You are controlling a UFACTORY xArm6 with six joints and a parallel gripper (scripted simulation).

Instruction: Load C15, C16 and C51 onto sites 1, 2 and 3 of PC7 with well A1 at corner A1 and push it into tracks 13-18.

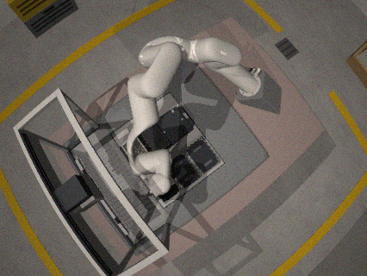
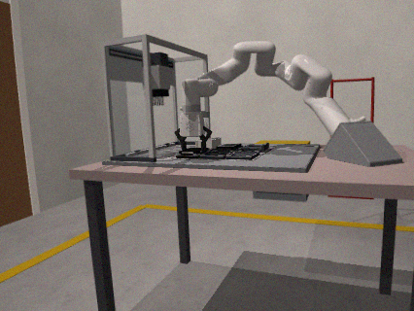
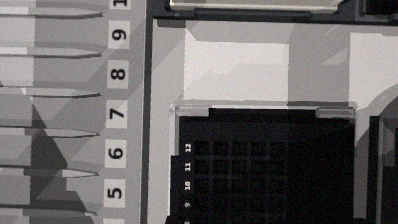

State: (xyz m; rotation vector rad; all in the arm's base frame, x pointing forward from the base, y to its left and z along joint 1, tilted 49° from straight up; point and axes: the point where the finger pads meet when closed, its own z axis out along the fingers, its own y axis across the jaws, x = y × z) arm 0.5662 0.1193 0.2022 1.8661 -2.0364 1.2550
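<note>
Now: the plate carrier PC7 15 cm behind my hand, 15 cm to the right of it and 1 cm below it. Round my hand: black 96-well plate: 1 cm below; pale well plate: 4 cm behind, 18 cm to the right; A1 mark: 16 cm behind, 1 cm to the right, 2 cm below.
</note>
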